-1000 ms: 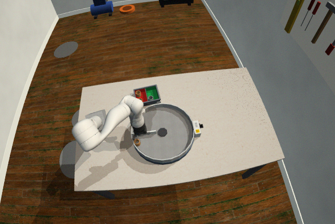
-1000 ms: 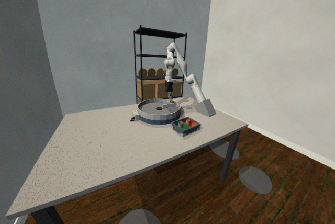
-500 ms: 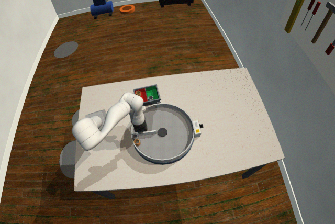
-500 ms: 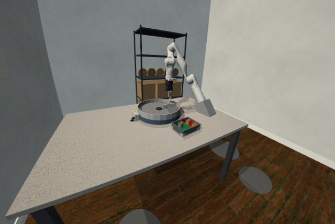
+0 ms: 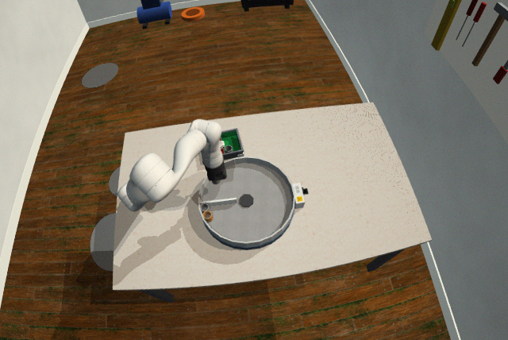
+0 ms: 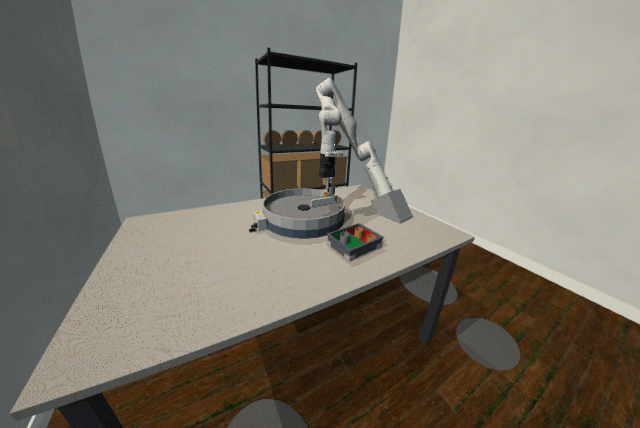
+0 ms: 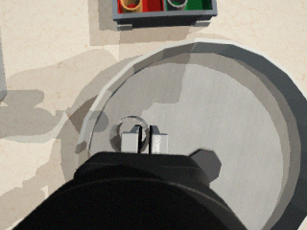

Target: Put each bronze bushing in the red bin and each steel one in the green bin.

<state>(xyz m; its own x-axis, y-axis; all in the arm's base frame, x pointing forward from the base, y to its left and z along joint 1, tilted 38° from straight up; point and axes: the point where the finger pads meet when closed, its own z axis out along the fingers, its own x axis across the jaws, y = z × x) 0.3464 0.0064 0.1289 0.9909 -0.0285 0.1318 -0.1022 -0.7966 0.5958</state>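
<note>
My hand is 26 cm to the right of the bin, 16 cm above it and 4 cm short of it. Also, from my hand: grey turntable: 13 cm below, 10 cm ahead, 8 cm to the right.
</note>
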